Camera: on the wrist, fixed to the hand. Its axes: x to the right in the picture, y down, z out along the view.
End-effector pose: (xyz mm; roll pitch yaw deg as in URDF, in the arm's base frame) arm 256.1 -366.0 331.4 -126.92 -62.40 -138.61
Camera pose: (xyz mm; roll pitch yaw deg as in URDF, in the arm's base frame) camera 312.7 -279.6 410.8 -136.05 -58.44 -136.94
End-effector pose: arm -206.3 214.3 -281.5 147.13 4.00 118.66
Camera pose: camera -326.8 178.8 -247.1 139.15 5.14 114.77
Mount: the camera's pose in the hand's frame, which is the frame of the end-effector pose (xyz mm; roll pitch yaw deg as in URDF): 24.2 -83.5 -97.0 -7.74 -3.07 2.63
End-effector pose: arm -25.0 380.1 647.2 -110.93 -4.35 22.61
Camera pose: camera 12.8 330.0 761.4 -118.69 -0.80 24.54
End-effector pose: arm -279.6 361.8 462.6 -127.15 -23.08 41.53
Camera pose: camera -281.8 323.9 587.2 -135.15 -19.13 42.44
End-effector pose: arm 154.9 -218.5 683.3 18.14 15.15 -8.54
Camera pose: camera 140.2 -266.0 562.9 10.83 11.41 -6.97
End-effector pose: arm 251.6 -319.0 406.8 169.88 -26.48 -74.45
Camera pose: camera 343.4 -278.5 489.9 163.67 -23.88 -77.87
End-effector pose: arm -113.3 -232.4 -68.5 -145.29 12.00 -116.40
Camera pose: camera -123.6 -283.3 51.0 -153.06 16.02 -116.83
